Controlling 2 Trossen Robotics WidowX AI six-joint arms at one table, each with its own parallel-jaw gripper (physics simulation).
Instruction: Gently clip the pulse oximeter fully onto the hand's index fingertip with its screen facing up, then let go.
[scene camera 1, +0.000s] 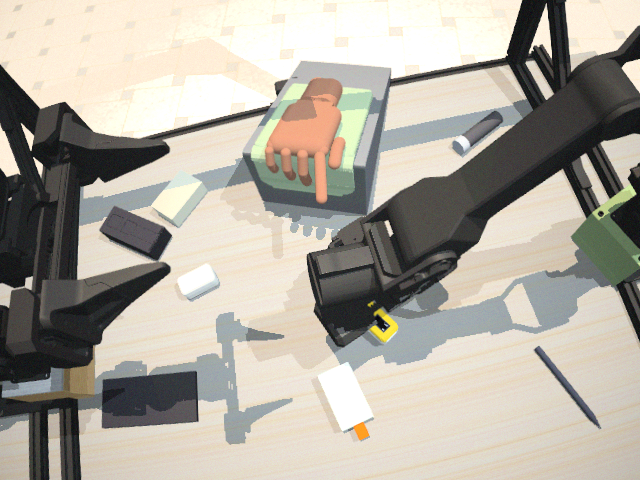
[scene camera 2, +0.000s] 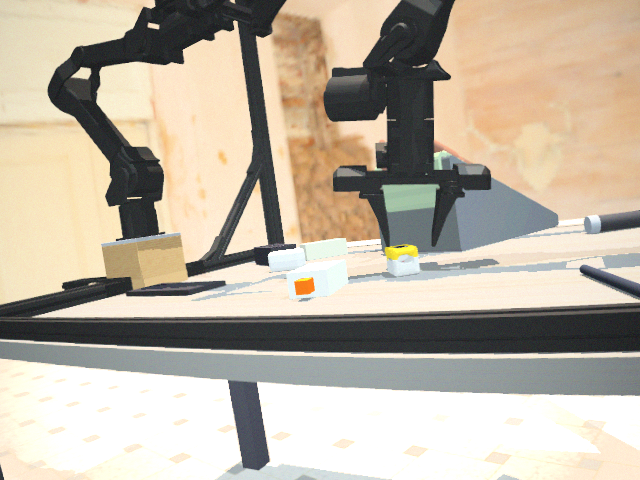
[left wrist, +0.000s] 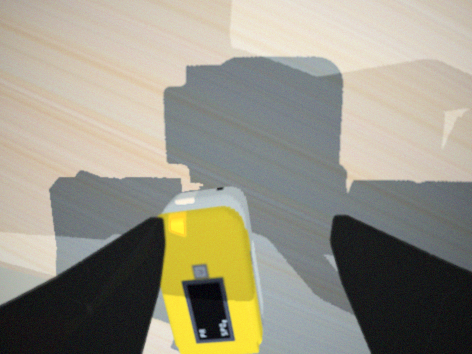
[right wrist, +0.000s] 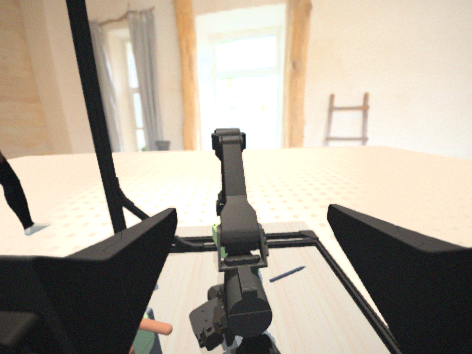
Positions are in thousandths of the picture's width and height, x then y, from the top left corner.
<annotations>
small white block: scene camera 1 318, 580; scene camera 2 455, 541; not seen in the left wrist view (out of frame); not seen in the right wrist view (out of frame)
pale green block: scene camera 1 279, 416; scene camera 2 521, 516; not seen in the left wrist view (out of frame); not seen in the right wrist view (out of frame)
</annotations>
